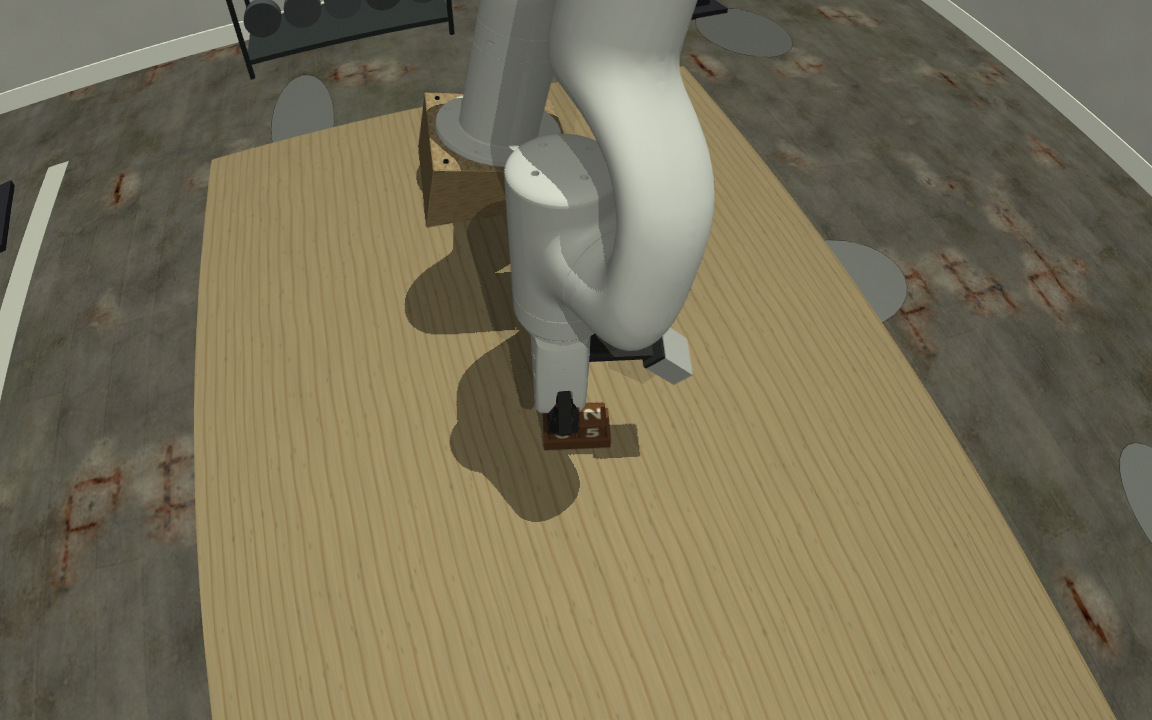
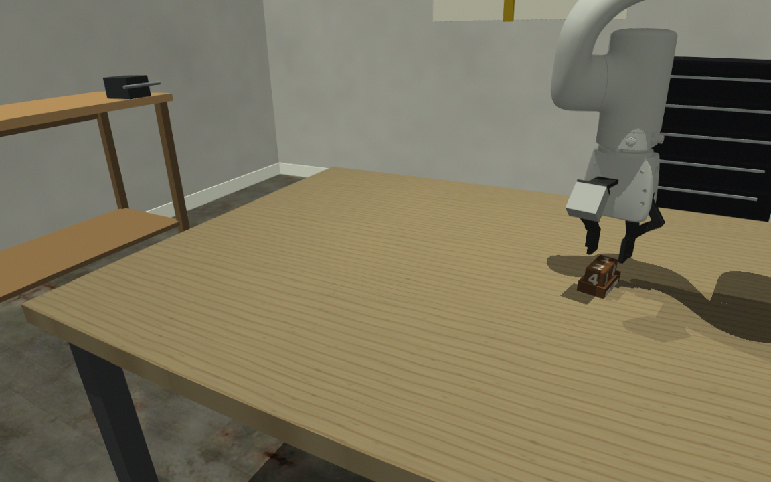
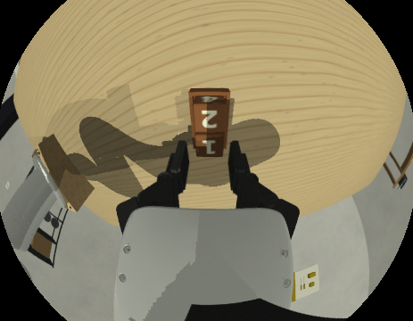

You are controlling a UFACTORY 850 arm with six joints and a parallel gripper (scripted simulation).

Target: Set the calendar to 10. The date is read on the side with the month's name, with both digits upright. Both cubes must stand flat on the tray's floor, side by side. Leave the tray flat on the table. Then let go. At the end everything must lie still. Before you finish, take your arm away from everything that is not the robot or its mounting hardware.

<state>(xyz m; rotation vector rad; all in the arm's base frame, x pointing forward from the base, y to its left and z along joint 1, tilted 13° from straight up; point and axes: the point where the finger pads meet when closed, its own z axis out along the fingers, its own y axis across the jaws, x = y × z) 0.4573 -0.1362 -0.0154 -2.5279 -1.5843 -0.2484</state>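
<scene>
My hand is 60 mm above the small brown tray, 10 mm to the right of it and 10 mm short of it.
</scene>
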